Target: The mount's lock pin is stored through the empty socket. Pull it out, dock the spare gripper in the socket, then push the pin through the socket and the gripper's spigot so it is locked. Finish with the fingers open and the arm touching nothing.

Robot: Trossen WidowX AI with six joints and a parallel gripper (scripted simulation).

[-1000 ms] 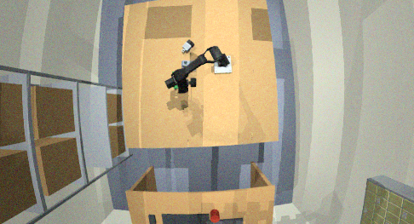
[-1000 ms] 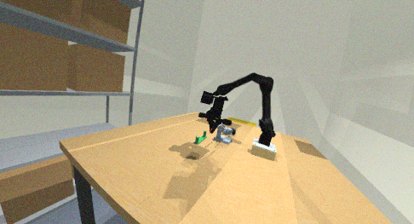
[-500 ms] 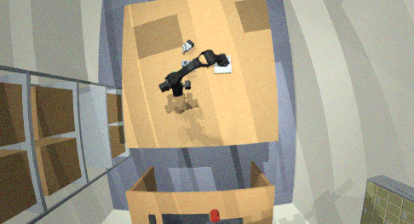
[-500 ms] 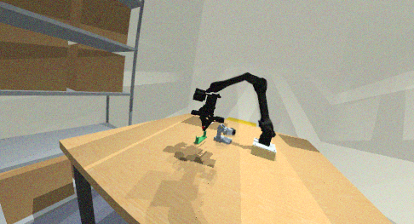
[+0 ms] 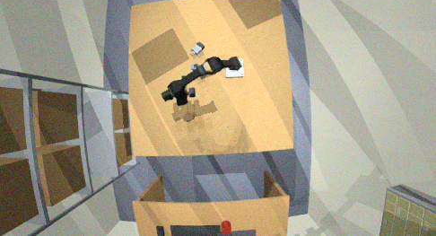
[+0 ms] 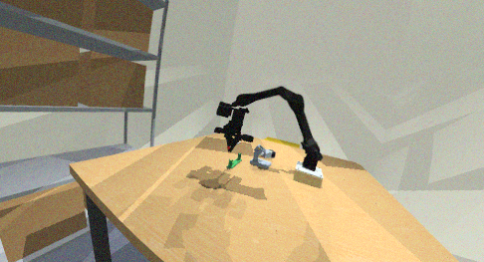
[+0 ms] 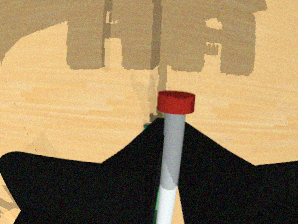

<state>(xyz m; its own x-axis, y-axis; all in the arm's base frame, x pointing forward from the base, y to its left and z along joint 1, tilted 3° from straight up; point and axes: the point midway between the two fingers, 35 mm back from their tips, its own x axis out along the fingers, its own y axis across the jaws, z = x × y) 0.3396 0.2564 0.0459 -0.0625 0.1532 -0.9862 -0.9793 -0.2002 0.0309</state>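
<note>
Now: gripper tip 10 cm to the left of the green holder, 7 cm above it and 2 cm short of it. Round my gripper tip: grey mount 22 cm to the right, 7 cm behind, 4 cm below; then spare gripper 38 cm to the right, 7 cm below, 5 cm behind.
</note>
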